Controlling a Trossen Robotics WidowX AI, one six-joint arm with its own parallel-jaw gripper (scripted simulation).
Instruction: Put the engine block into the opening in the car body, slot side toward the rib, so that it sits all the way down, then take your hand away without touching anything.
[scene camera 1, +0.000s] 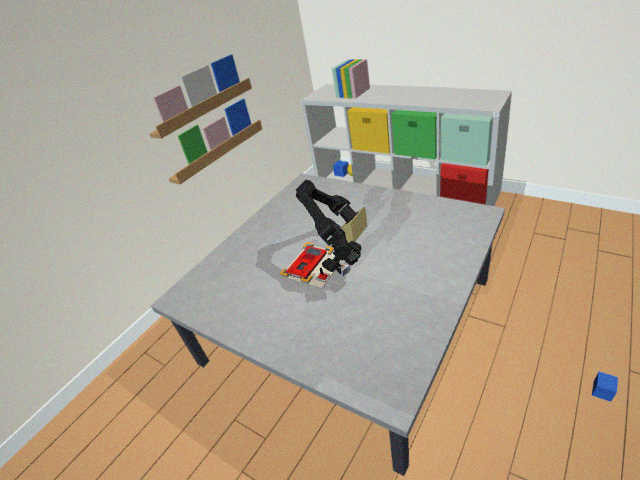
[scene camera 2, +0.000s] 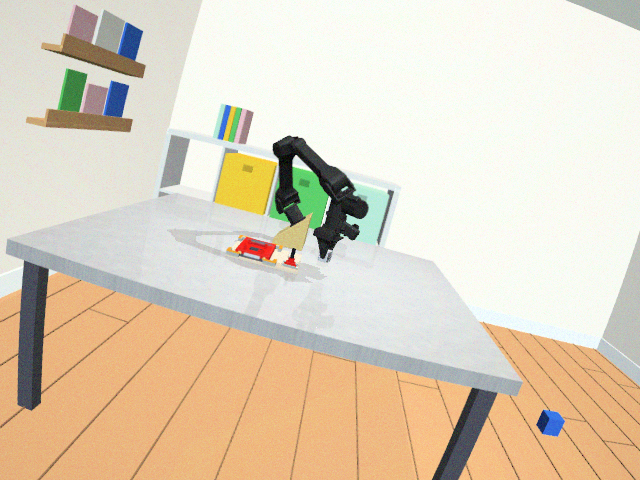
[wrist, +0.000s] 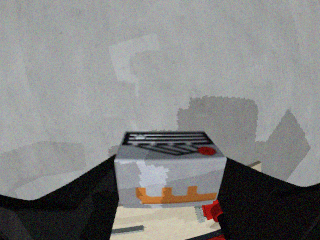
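Gripper (scene camera 2: 324, 257), 156 cm from the lens. Beige base plate (scene camera 2: 279, 256), 162 cm from the lens.
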